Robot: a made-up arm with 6 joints. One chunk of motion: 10 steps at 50 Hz.
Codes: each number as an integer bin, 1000 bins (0 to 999) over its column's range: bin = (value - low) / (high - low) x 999, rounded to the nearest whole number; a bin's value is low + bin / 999 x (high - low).
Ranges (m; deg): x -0.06..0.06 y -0.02..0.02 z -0.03..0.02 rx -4..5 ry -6..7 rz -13..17
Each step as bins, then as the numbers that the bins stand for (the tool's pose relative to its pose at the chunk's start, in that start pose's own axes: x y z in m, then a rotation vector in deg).
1 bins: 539 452 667 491 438 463
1 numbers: 0.0047 -0.0019 0.0034 0.42 -0.30 0.90
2 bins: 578 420 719 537 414 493
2 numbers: 0.0094 -0.0032 0.0060 0.84 -0.61 1.80
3 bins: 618 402 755 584 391 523
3 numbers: 0.0142 -0.0039 0.0078 1.26 -0.91 2.71
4 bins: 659 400 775 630 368 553
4 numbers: 0.0192 -0.0040 0.0088 1.68 -1.21 3.61
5 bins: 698 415 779 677 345 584
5 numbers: 0.0238 -0.0034 0.0090 2.10 -1.51 4.54
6 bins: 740 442 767 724 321 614
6 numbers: 0.0289 -0.0023 0.0084 2.52 -1.82 5.44
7 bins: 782 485 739 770 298 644
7 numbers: 0.0339 -0.0006 0.0070 2.94 -2.12 6.34
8 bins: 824 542 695 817 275 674
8 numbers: 0.0390 0.0017 0.0048 3.36 -2.42 7.24
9 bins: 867 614 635 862 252 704
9 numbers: 0.0441 0.0046 0.0018 3.77 -2.72 8.14
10 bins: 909 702 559 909 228 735
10 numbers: 0.0492 0.0081 -0.0020 4.19 -3.03 9.07
